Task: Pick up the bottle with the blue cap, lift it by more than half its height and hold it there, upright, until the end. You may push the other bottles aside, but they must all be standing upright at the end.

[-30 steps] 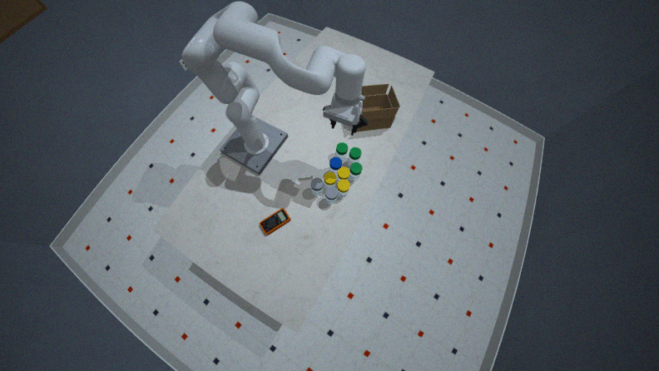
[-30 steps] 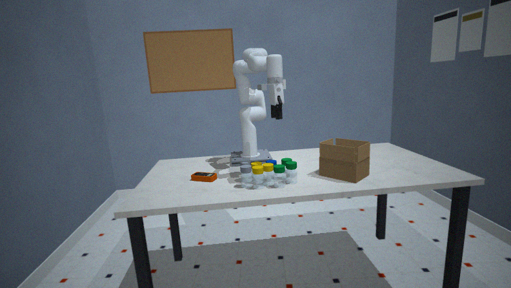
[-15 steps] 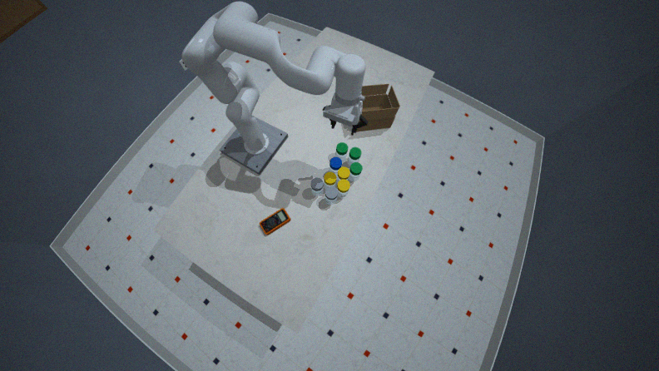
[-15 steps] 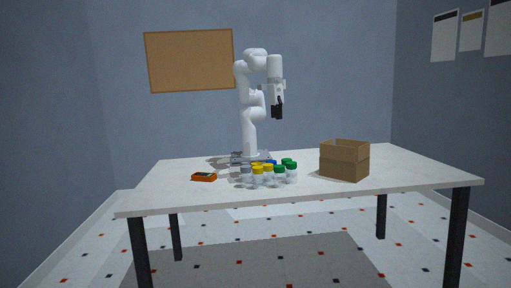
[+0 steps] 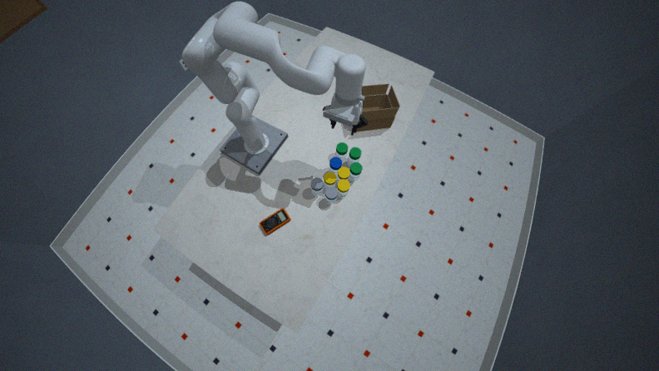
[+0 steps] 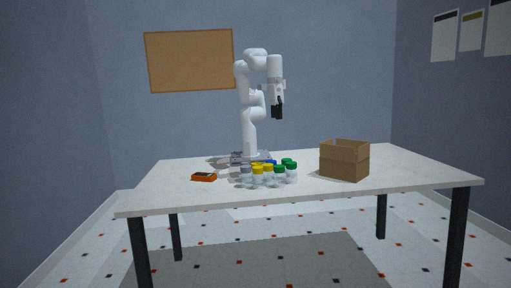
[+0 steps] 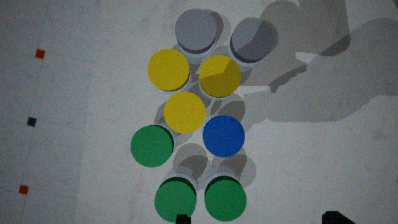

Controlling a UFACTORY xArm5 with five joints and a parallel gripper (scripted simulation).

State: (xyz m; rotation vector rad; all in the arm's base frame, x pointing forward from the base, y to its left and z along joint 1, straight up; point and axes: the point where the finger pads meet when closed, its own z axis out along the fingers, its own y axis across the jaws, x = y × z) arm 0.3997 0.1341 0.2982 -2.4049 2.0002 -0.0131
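Right now the blue-capped bottle is 1 cm ahead of my hand, 4 cm to the right of it and 29 cm below it. Also, from my hand: orange multimeter 9 cm behind, 39 cm to the right, 32 cm below.
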